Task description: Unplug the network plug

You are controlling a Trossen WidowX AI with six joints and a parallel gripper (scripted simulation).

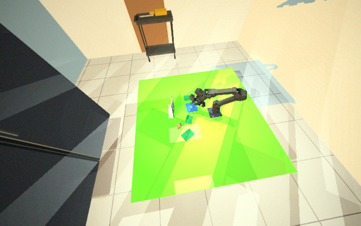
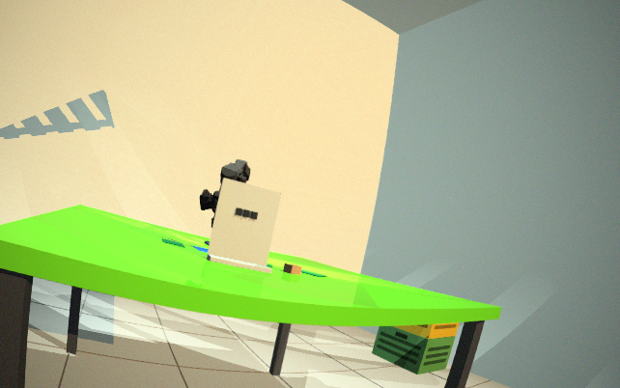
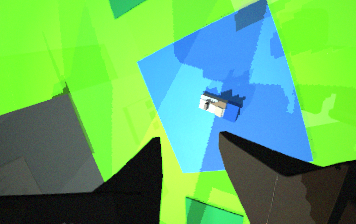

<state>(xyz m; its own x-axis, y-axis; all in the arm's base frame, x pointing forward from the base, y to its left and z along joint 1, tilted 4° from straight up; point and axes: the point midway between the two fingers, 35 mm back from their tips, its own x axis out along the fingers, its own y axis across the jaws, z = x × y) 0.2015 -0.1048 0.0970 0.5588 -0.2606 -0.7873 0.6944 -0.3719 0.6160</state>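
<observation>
Now: the blue network plug 60 mm below my gripper tip. Round my gripper tip: pale upright panel (220 mm ahead, 10 mm to the right, 30 mm above); then blue marked square (10 mm ahead, 60 mm below).
</observation>
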